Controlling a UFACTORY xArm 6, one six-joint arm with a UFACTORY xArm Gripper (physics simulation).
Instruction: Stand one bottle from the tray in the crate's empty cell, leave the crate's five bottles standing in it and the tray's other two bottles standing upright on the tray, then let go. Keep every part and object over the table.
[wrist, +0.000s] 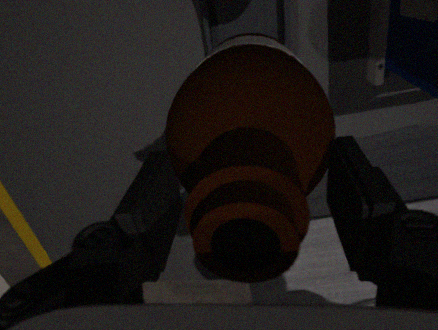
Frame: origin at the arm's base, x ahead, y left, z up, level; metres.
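Where they show: gripper, between the fingertips: (249, 173).
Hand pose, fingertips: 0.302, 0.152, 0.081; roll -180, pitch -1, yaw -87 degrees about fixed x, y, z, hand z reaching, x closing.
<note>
Things, the pixels of their top centre, and the offset from my fingertips, as dx, dy, dz. "spot": a spot on its surface instead.
- brown bottle, centre of its top: (253, 264) +0.009, +0.000, +0.053
- blue object, a spot on its surface: (412, 50) spot: -0.005, -0.168, -0.223
- small pale fitting, a spot on its surface: (376, 72) spot: -0.041, -0.162, -0.280
A brown bottle (250, 95) with a pale label edge fills the middle of the dark wrist view, its open neck toward the camera. My gripper (249, 173) is shut on this bottle, one finger on each side of its body. The bottle's base is hidden behind its own body. Behind its top edge, part of a grey walled structure with dark, round-edged shapes shows; I cannot tell whether it is the tray or the crate. The crate's empty cell and the other bottles cannot be made out.
A blue object (412, 50) shows at the upper right, near a small pale fitting (376, 72). A yellow strip (22, 225) runs along the left side. A light, streaked surface (325, 250) shows below, between the fingers.
</note>
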